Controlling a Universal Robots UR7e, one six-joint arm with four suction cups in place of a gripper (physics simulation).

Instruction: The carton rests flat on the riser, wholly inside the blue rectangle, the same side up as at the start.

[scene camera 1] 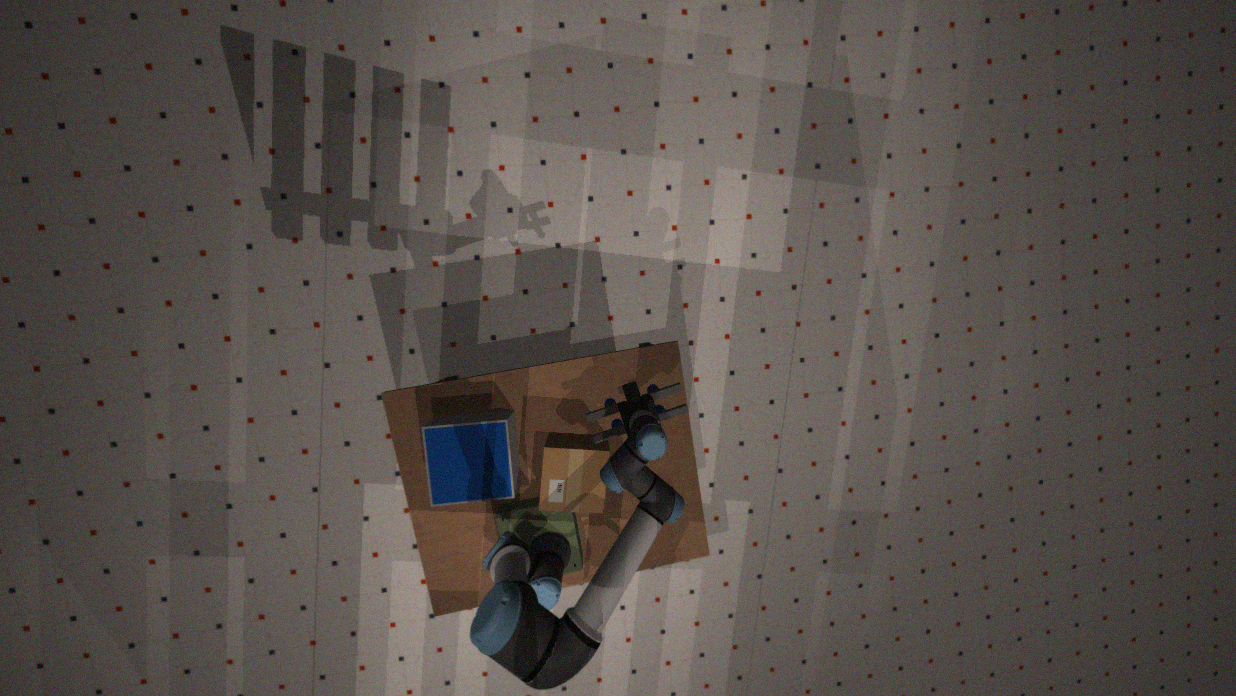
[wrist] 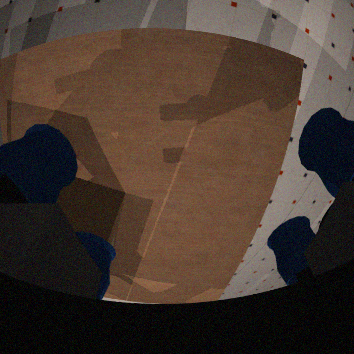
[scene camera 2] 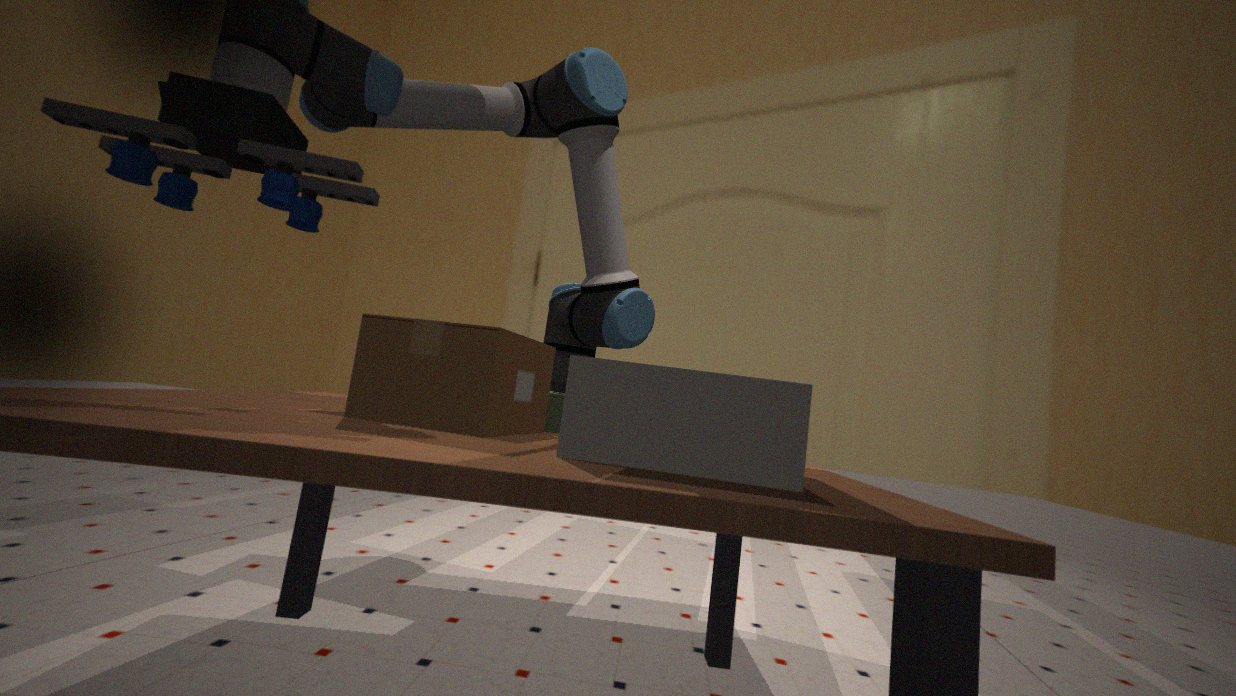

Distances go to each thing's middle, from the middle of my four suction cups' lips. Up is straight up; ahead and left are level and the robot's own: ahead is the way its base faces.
I see the brown carton (scene camera 2: 482, 381) 26 cm to the left of my suction cup, 22 cm behind it and 18 cm below it. The rest, counted from my suction cup: grey riser (scene camera 2: 748, 430): 59 cm to the left, 19 cm below, 6 cm behind.
